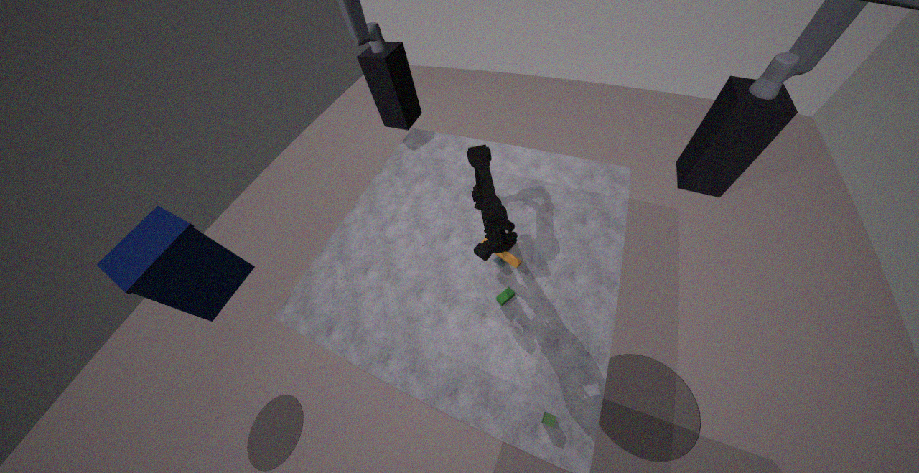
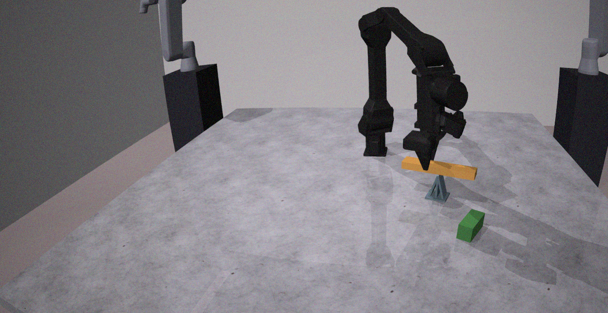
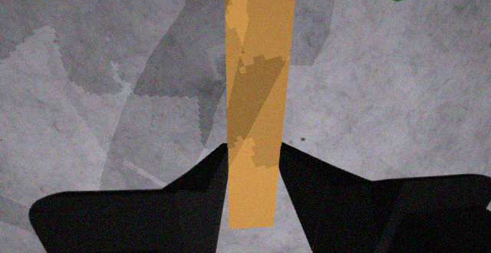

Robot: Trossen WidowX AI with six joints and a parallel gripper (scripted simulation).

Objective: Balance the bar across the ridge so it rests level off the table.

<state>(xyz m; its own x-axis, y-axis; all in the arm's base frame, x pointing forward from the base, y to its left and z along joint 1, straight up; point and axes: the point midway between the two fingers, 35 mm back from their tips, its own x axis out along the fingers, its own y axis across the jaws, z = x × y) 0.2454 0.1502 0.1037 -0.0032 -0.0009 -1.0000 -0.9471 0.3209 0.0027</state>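
My gripper tip is now 30 mm to the right of the orange bar and 10 mm short of it. Also, from my gripper tip: green block 160 mm ahead, 100 mm to the left, 50 mm below.
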